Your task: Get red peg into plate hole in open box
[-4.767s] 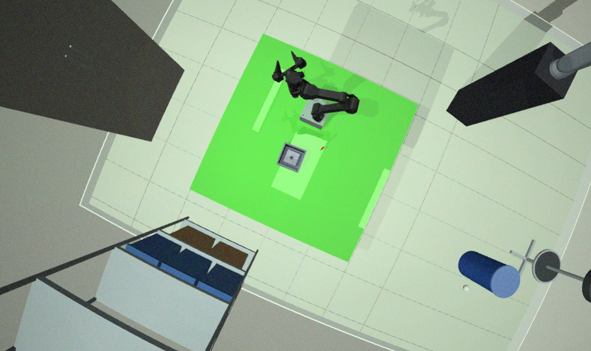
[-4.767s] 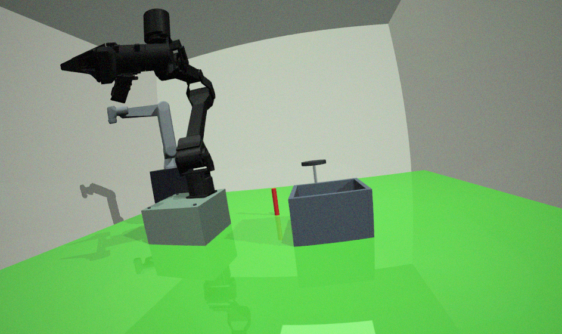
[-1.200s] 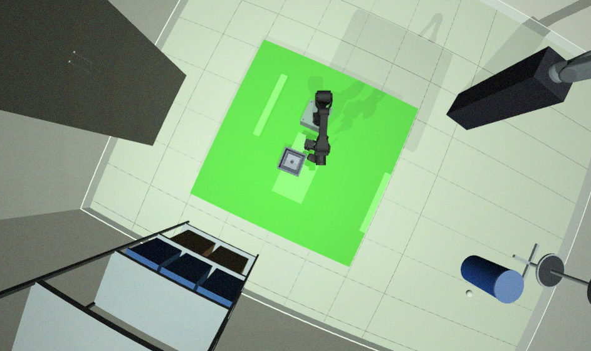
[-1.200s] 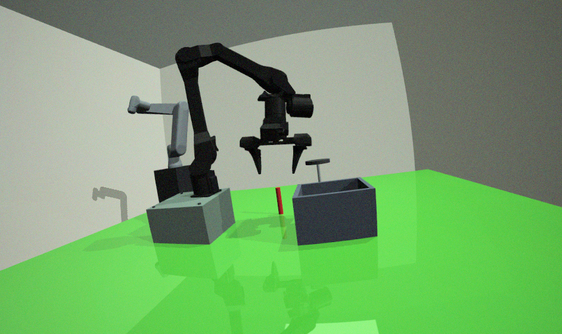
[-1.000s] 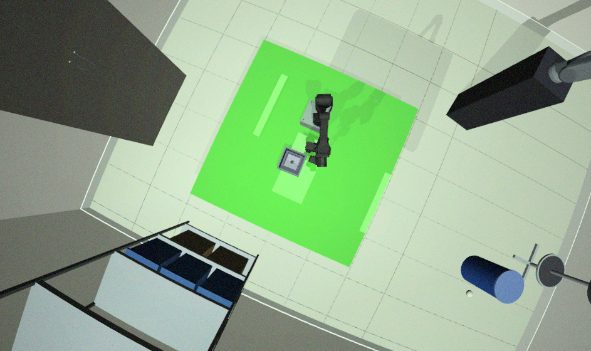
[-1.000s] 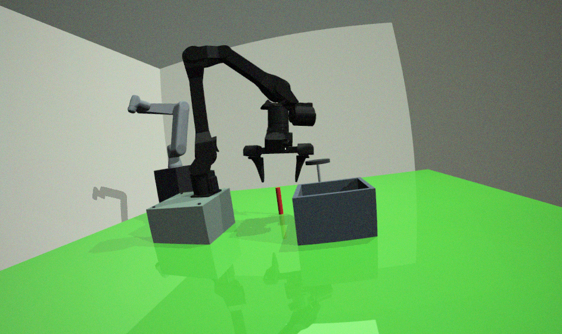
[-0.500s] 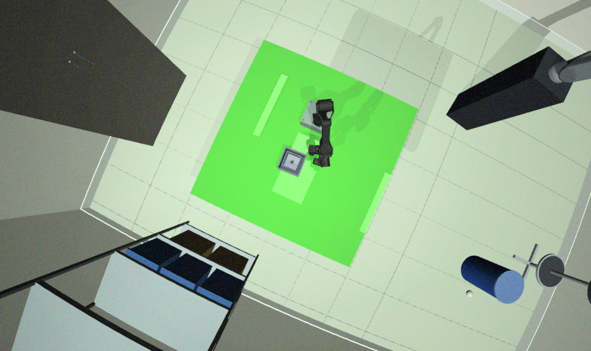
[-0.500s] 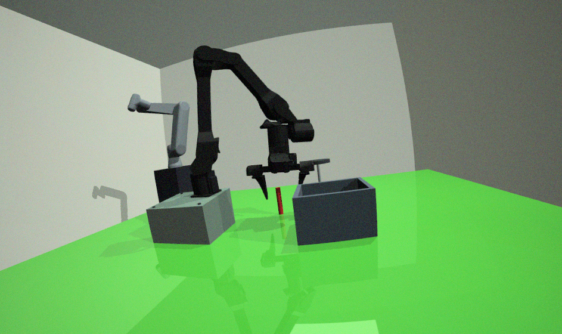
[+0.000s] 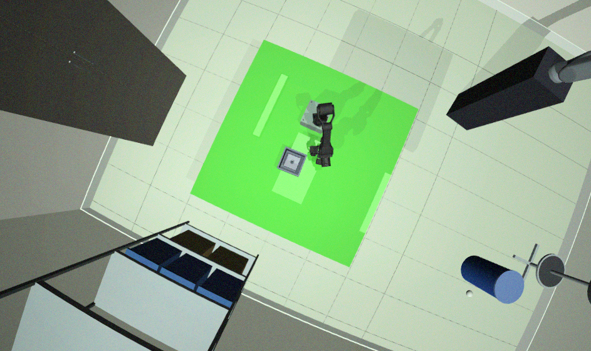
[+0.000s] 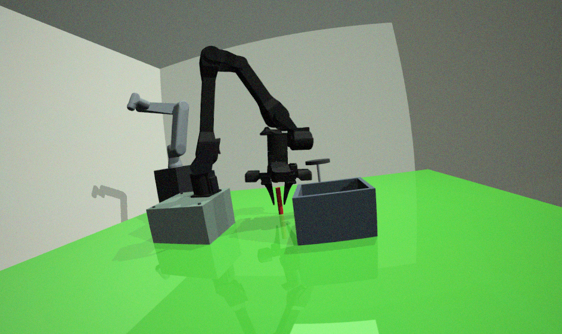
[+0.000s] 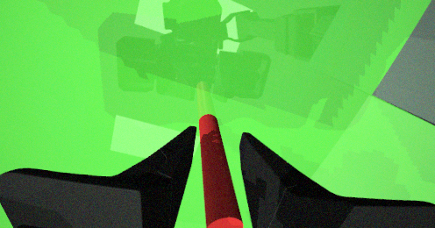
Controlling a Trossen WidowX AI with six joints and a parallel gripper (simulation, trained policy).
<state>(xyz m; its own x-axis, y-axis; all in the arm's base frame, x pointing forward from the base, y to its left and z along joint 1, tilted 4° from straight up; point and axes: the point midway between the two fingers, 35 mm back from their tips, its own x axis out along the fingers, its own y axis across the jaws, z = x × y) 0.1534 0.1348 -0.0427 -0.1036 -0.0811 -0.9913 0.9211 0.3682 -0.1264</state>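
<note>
My gripper tip is 180 mm short of the plate, 130 mm to the left of it and 20 mm below it. The rest, counted from my gripper tip: dark grey box (180 mm ahead, 130 mm to the right); red peg (10 mm to the left, 10 mm above).
</note>
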